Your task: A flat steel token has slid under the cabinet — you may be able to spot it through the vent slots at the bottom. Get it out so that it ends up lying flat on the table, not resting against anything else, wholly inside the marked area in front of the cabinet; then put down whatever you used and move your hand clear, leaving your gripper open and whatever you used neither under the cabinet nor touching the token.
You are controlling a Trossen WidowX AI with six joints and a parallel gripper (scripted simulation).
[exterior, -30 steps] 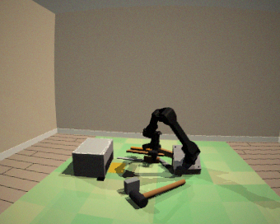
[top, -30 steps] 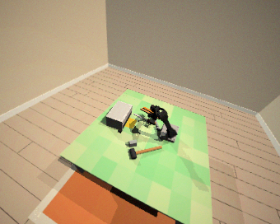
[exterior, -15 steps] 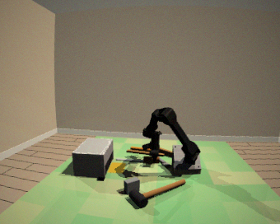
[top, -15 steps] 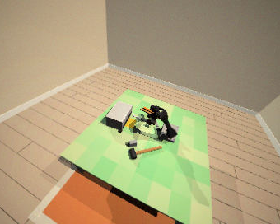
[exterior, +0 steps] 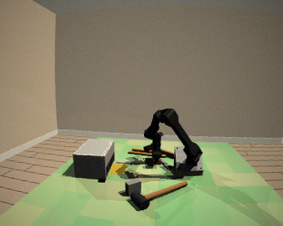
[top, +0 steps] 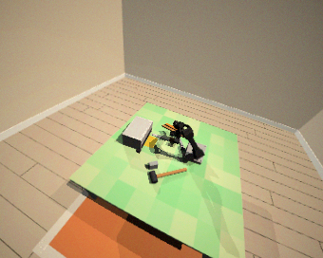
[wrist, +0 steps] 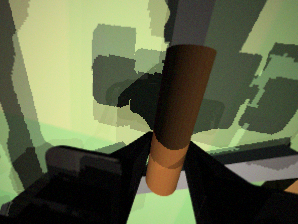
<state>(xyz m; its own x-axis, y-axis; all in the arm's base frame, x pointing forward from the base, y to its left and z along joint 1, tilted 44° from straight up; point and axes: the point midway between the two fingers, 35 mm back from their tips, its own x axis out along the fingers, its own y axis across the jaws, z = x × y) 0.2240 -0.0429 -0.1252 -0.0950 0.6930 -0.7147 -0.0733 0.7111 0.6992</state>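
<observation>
Right now my gripper tip is 6 cm past the flat grey tool. Also, from my gripper tip: small grey block (38 cm to the left, 10 cm ahead, 2 cm above); steel token (40 cm ahead, 10 cm to the left, 1 cm below).
</observation>
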